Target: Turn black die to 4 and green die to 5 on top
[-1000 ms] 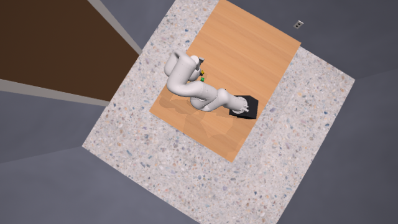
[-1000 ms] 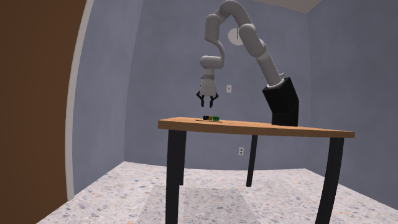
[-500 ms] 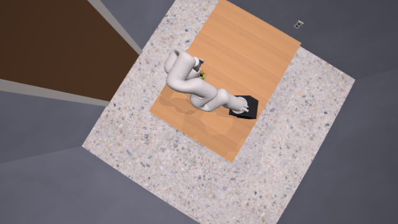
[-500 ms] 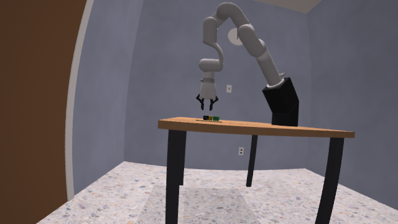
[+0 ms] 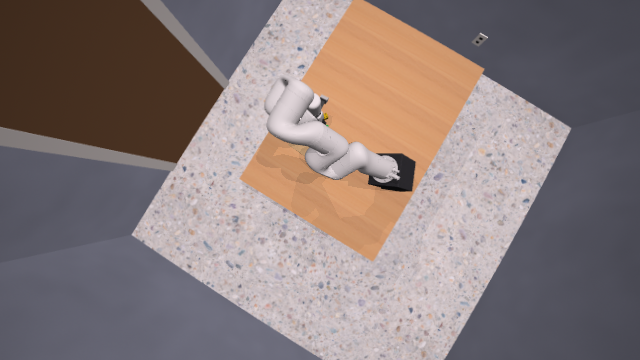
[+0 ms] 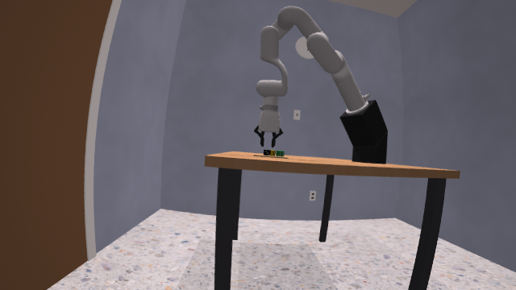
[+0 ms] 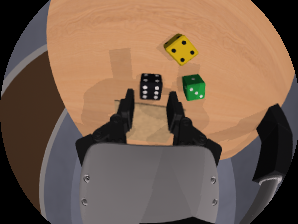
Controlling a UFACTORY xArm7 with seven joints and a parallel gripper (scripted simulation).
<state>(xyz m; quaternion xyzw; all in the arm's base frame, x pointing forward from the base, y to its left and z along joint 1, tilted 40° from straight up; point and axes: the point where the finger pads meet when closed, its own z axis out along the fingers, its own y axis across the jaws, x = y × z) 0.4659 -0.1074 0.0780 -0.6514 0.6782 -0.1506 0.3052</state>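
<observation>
My hand is 5 cm above the black die. Also, from my hand: yellow die (3 cm behind, 6 cm to the right, 5 cm below); tan mat (12 cm to the left, 6 cm below); green die (7 cm behind, 1 cm to the right, 5 cm below).
</observation>
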